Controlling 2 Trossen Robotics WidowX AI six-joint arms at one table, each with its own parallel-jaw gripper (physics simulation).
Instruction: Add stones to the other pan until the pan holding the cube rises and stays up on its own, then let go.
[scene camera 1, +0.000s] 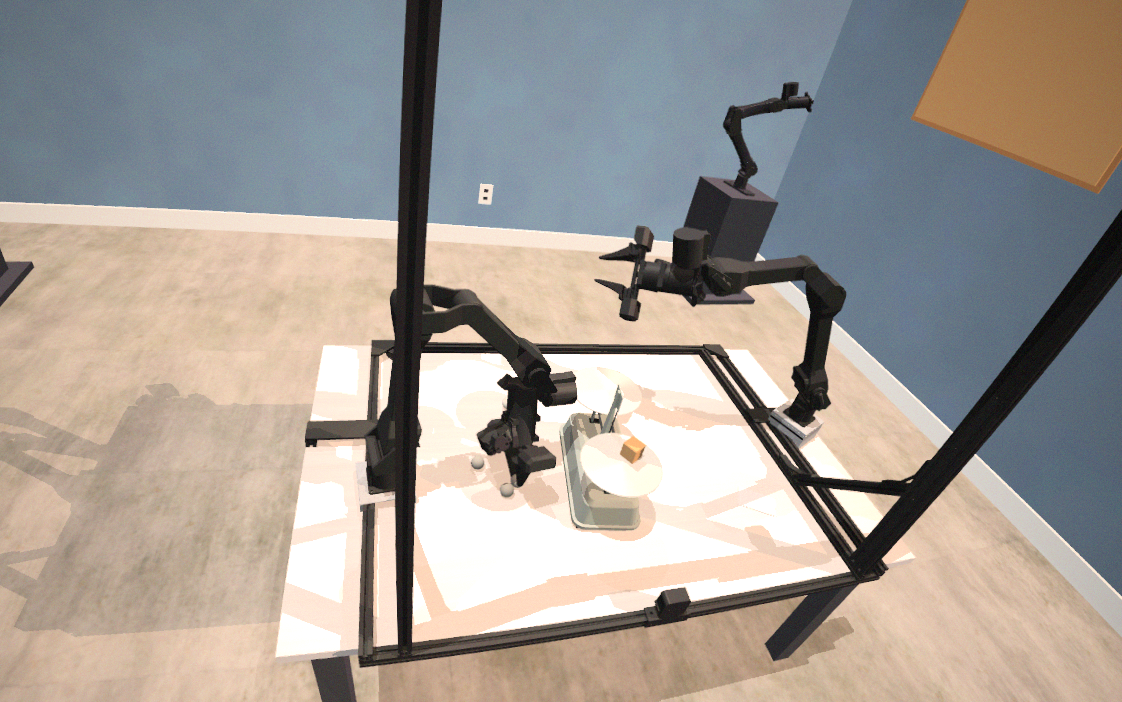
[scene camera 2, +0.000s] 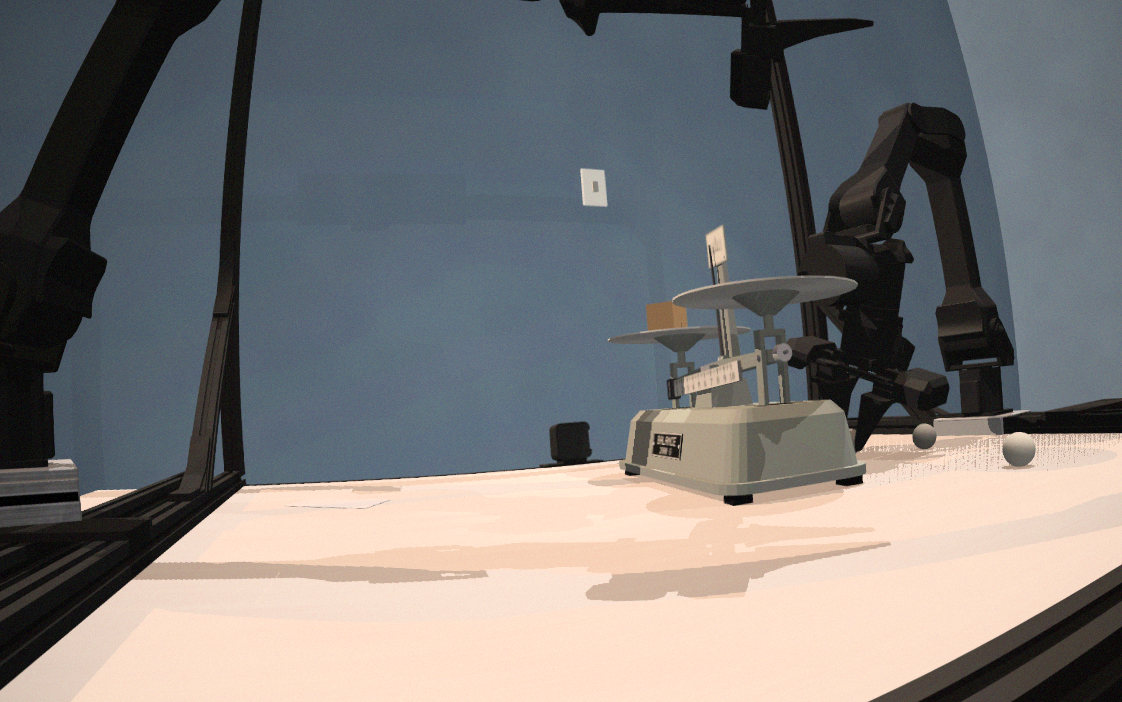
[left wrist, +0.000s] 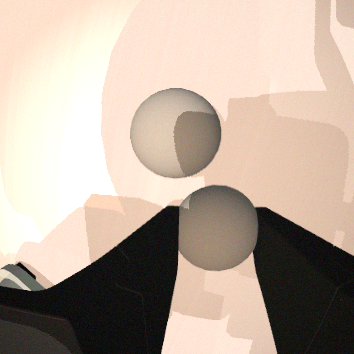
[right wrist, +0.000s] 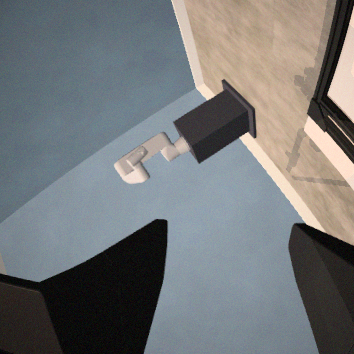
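Seen in the pictures: left gripper, fingertip midpoint: (scene camera 1: 516, 482) (left wrist: 215, 218); right gripper, fingertip midpoint: (scene camera 1: 596, 268) (right wrist: 230, 233); left arm's base, origin of the base link: (scene camera 1: 385, 478) (scene camera 2: 982, 414); right arm's base, origin of the base link: (scene camera 1: 798, 415).
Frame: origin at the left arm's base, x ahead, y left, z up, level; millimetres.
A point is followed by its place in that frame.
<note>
The balance (scene camera 1: 606, 514) {x 374, y -179, z 21 mm} (scene camera 2: 786, 447) {x 462, y 67, z 15 mm} stands mid-table. Its cube pan (scene camera 1: 608, 476) {x 354, y -171, z 123 mm} (scene camera 2: 632, 336) {x 454, y -144, z 121 mm} sits low with the orange cube (scene camera 1: 632, 449) {x 407, y -144, z 152 mm} (scene camera 2: 666, 316) {x 427, y -120, z 138 mm}; the other pan (scene camera 1: 630, 390) {x 494, y 25, z 135 mm} (scene camera 2: 769, 289) {x 462, y 60, z 133 mm} is higher and shows no stones. My left gripper (scene camera 1: 519, 481) {x 245, y -47, z -11 mm} (scene camera 2: 862, 438) {x 245, y -47, z -11 mm} (left wrist: 215, 218) {x 245, y -47, z -11 mm} is low beside the balance, shut on a grey round stone (left wrist: 218, 235) {x 241, y -42, z 5 mm}, which is hidden in the scene views. A second stone (scene camera 1: 506, 489) {x 214, y -71, z 3 mm} (scene camera 2: 924, 436) (left wrist: 175, 132) {x 216, y -59, z 5 mm} lies close by, a third stone (scene camera 1: 477, 461) (scene camera 2: 1018, 448) farther off. My right gripper (scene camera 1: 597, 269) {x 445, y 197, z 326 mm} (right wrist: 230, 233) {x 445, y 197, z 326 mm} is open and empty, raised high.
A black frame (scene camera 1: 513, 644) {x 151, y -341, z -34 mm} runs around the white table (scene camera 1: 306, 616) {x -145, y -228, z -21 mm}, with a tall post (scene camera 1: 411, 206) {x -13, y -316, z 656 mm} at the left in scene camera 1. A small black box (scene camera 1: 674, 603) {x 405, y -376, z 31 mm} (scene camera 2: 570, 441) {x 422, y -352, z 10 mm} sits on its front rail. The right arm extends above the table's far side.
</note>
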